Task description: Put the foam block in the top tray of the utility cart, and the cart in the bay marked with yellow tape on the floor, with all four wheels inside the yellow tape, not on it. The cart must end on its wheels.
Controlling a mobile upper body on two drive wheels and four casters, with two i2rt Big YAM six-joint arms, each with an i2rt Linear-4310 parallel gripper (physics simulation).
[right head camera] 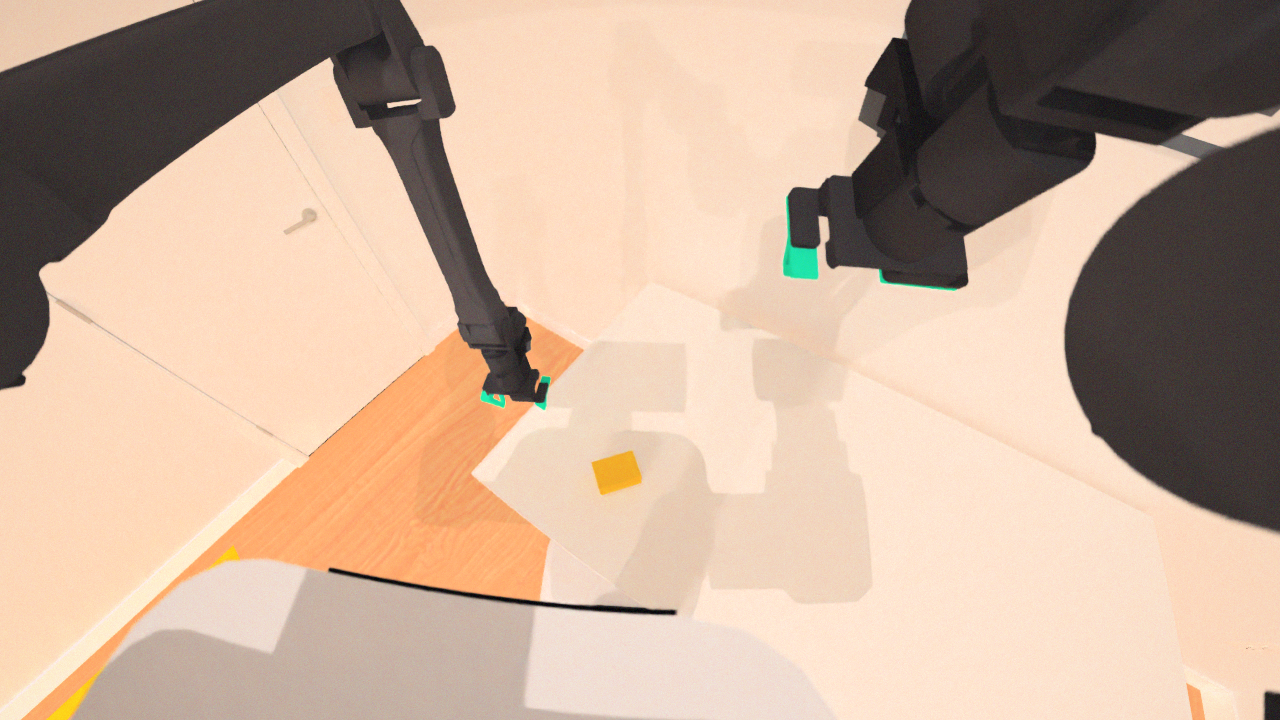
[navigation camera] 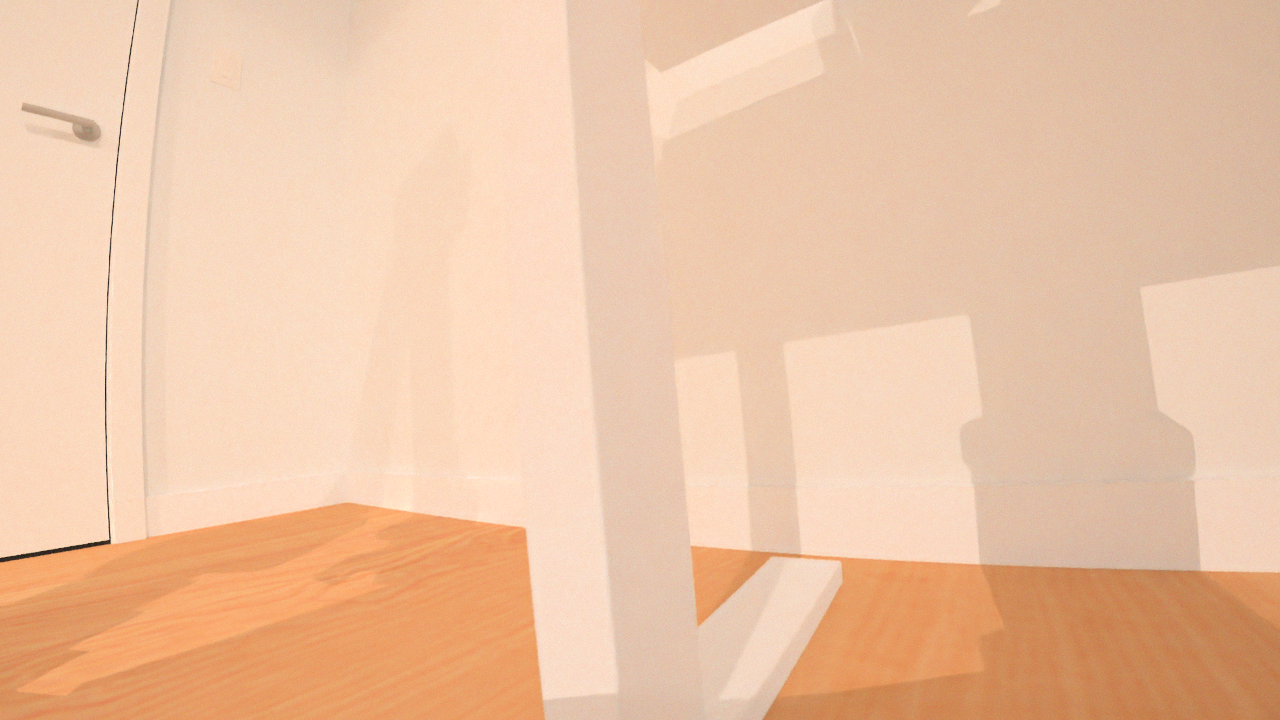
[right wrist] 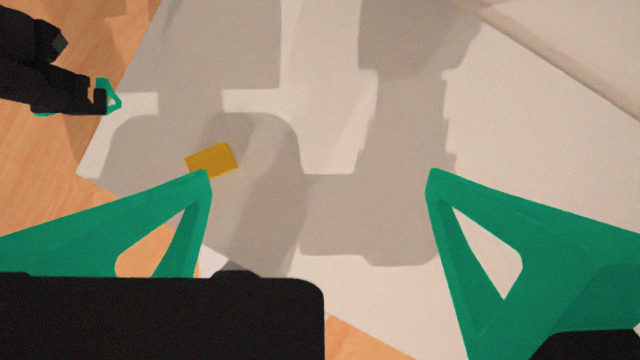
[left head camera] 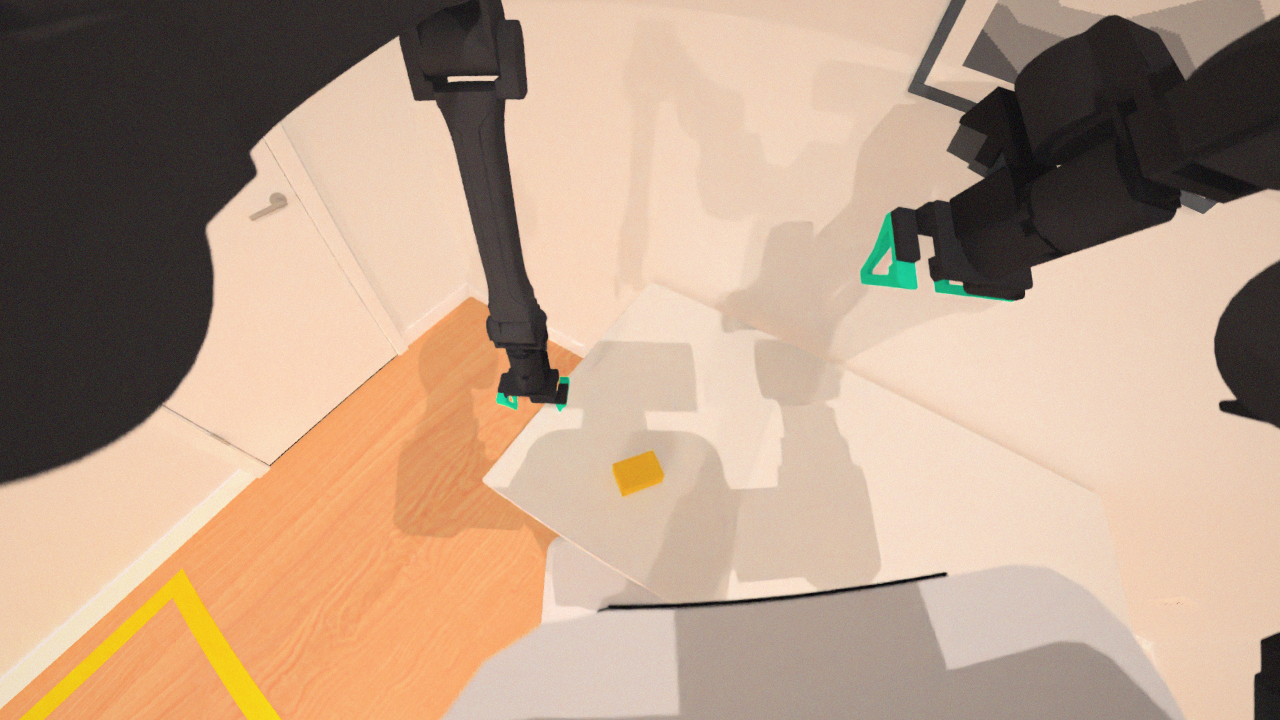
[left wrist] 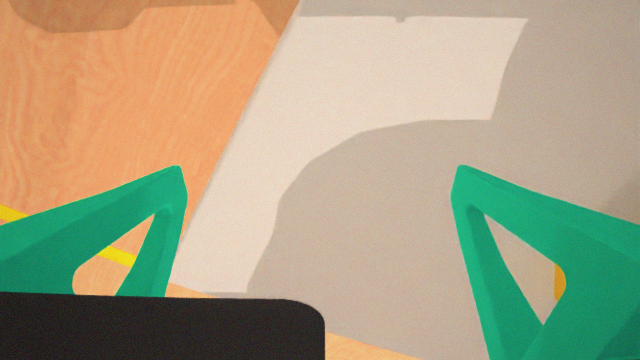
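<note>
The yellow foam block [left head camera: 637, 472] lies on a white table top [left head camera: 716, 465] near its left corner; it also shows in the right head view [right head camera: 617, 472] and the right wrist view [right wrist: 211, 159]. My left gripper [left head camera: 532, 396] is open and empty, low over the table's far left edge, beyond the block; it also shows in the right head view [right head camera: 515, 393]. My right gripper [left head camera: 930, 269] is open and empty, raised high at the right, well above the table. A corner of yellow floor tape [left head camera: 170, 626] shows at lower left. The cart is not in view.
A white door with a handle [left head camera: 266, 207] stands at the left wall. The table's white leg and foot [navigation camera: 617, 502] stand on the wood floor close ahead in the navigation view. My own grey base [left head camera: 805, 653] fills the lower edge of the head view.
</note>
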